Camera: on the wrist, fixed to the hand. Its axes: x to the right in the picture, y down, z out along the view.
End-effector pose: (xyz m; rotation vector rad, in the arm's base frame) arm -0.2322 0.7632 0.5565 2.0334 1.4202 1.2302
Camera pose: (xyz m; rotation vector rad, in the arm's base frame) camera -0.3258 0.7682 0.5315 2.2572 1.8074 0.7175
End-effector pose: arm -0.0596 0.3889 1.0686 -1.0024 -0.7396 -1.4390
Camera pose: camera -0.1420 0.3507 1.0345 -0.7484 -1.1912 -1.1956
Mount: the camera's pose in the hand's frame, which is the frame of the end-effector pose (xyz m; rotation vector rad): -0.0170 -0.0727 -0.0619 0.4537 -0.1722 -0.0942
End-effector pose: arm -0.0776 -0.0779 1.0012 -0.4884 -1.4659 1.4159
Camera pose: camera 0.0063 -0.0775 1.0498 -0.0132 -1.2260 1.6831
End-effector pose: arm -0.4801 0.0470 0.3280 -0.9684 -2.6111 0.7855
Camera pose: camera -0.4810 0.0144 0.4193 -0.6666 -2.4215 1.4080
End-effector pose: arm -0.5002 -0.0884 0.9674 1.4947 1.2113 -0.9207
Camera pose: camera -0.5759 -0.0298 0.9830 1.6741 0.9937 -1.4284
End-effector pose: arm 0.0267 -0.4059 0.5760 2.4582 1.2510 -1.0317
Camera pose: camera -0.0054 -0.3430 0.6425 -2.3390 -1.0881 1.5282
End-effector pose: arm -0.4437 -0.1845 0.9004 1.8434 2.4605 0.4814
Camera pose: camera -0.5192 -0.2328 0.9375 -1.6932 -2.5297 0.2406
